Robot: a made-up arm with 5 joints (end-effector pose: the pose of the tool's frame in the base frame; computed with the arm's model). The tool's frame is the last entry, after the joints.
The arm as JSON. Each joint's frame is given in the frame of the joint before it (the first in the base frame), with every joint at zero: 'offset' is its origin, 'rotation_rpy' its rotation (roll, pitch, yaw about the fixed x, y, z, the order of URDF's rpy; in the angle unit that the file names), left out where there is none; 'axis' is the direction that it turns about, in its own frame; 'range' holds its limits. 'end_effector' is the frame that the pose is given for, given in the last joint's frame.
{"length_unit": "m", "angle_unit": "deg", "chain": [
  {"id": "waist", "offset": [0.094, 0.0, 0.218], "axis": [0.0, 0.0, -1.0], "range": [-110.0, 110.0]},
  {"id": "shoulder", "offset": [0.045, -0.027, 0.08], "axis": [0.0, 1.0, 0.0], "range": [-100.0, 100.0]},
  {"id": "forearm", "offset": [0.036, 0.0, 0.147], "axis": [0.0, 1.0, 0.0], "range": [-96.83, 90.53]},
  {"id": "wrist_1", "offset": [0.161, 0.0, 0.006], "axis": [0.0, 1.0, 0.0], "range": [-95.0, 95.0]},
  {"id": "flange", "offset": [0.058, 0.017, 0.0], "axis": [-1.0, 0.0, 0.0], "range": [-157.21, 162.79]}
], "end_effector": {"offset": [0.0, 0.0, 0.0], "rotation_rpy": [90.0, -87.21, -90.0]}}
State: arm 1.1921 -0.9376 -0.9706 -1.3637 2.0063
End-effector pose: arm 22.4 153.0 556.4 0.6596 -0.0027 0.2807 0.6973
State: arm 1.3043 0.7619 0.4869 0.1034 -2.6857
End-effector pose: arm 148.0 -235.8 172.1 -0.0715 0.0824 0.8957 0.4311
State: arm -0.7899 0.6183 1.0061 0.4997 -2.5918
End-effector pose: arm 190.1 82.8 186.5 -0.2703 -0.0393 -0.7684 0.5787
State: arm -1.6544 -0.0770 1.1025 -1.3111 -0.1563
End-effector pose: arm 86.1 214.0 329.1 0.6416 -0.4788 0.3973 0.4487
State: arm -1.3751 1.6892 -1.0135 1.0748 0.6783
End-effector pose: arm 163.3 297.9 91.8 -0.0327 0.0836 0.8393 0.5361
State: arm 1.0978 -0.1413 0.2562 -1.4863 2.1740
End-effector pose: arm 190.8 -211.1 493.0 -0.9942 0.0405 0.0489 0.0867
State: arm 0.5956 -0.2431 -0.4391 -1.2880 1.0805
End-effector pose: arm 206.9 -88.6 608.9 0.7124 0.6732 0.0429 0.1937
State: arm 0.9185 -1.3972 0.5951 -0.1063 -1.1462
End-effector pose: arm 116.2 -45.6 524.5 0.1303 -0.9366 -0.2831 0.1599
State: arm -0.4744 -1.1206 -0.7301 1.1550 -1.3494
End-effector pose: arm 29.7 -44.3 584.6 0.7295 -0.5370 -0.1888 0.3793
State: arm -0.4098 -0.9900 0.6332 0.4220 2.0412
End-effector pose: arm 234.2 50.0 466.8 -0.4863 -0.4806 0.6805 0.2637
